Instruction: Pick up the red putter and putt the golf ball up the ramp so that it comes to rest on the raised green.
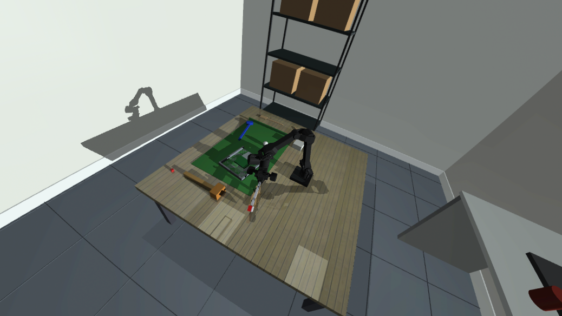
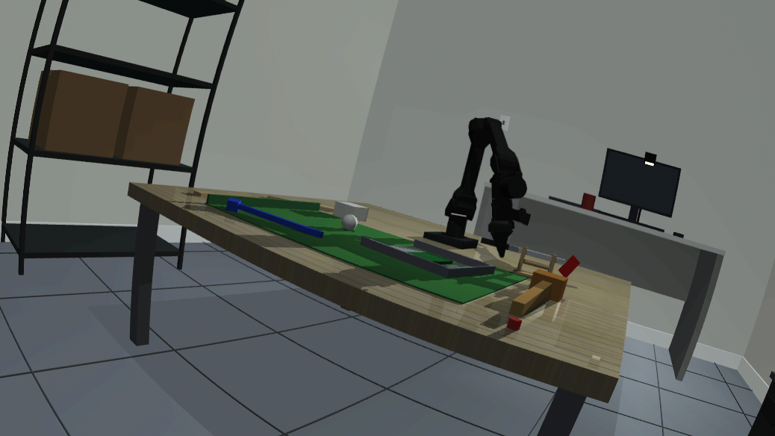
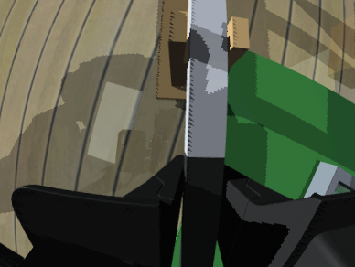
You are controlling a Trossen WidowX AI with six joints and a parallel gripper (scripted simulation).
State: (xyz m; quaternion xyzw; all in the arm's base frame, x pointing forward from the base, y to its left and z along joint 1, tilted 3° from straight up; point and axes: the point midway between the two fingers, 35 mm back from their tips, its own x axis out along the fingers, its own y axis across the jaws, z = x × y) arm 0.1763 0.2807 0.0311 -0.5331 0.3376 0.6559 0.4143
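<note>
Now: gripper tip 4 cm past the red putter, 7 cm to the right of it and 3 cm below it. Also, from my gripper tip: wooden stand 5 cm behind, 9 cm to the left; white block 5 cm ahead, 56 cm to the right, 1 cm below; white golf ball 25 cm ahead, 34 cm to the right, 1 cm below.
</note>
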